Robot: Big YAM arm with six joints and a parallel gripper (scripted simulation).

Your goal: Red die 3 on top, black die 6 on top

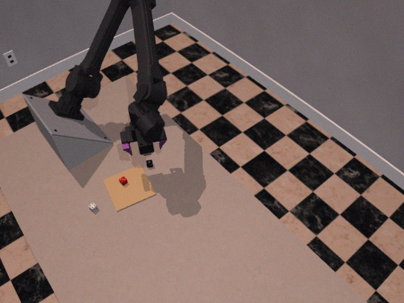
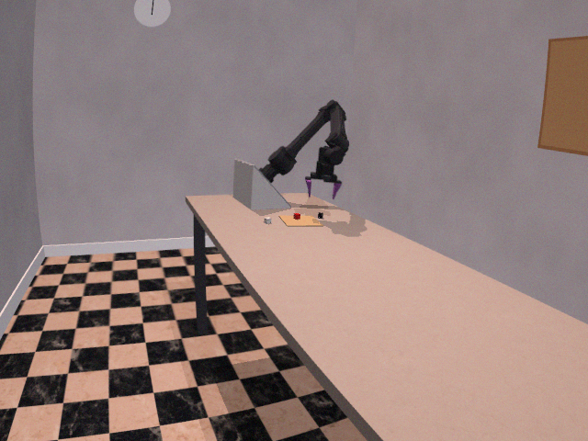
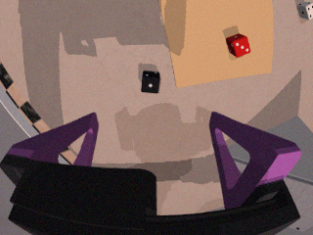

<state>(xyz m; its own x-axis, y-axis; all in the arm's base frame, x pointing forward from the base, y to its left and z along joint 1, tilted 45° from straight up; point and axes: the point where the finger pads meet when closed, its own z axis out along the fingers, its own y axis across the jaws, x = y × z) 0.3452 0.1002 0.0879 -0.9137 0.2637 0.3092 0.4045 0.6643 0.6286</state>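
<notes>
The black die is 80 mm below my hand. From my hand the other things lie so: orange mat: 30 mm ahead, 100 mm to the right, 90 mm below; white die: 30 mm ahead, 240 mm to the right, 80 mm below; red die: 10 mm ahead, 110 mm to the right, 80 mm below.
</notes>
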